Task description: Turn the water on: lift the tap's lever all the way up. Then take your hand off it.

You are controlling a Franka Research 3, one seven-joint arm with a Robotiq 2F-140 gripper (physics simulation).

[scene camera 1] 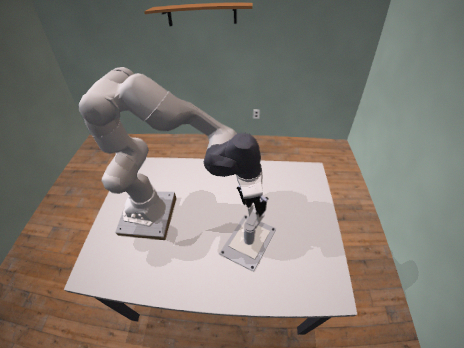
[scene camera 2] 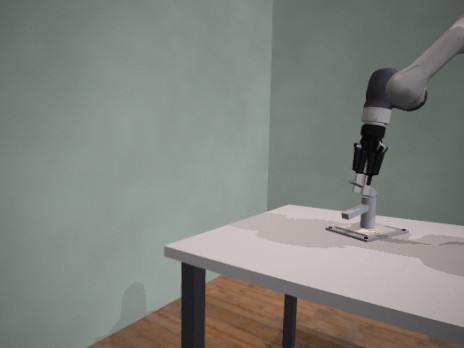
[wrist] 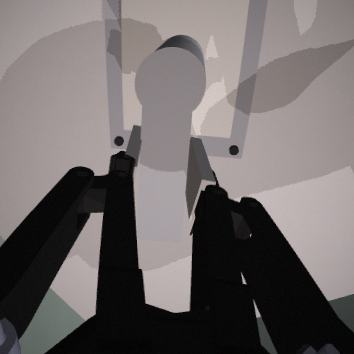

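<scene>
The grey tap [scene camera 1: 248,236] [scene camera 2: 368,215] stands upright on a flat base plate [scene camera 1: 235,257] [scene camera 2: 345,234] with dark screws at its corners. Its square spout [scene camera 2: 353,212] sticks out low from the post. The flat grey lever [scene camera 1: 251,220] [wrist: 161,205] at the top is tilted up a little, its free end higher than its hub. My gripper [scene camera 1: 255,214] [scene camera 2: 361,183] [wrist: 163,148] points down over the tap and is shut on the lever, with one finger pad at each side of it in the wrist view. The pads partly hide the lever in the scene views.
The tap stands on a white table [scene camera 1: 200,287] [scene camera 2: 280,260]. My arm's base plate [scene camera 1: 168,215] is on the table to the left in scene camera 1. A wooden rail [scene camera 1: 200,7] and a socket [scene camera 1: 256,114] are on the back wall.
</scene>
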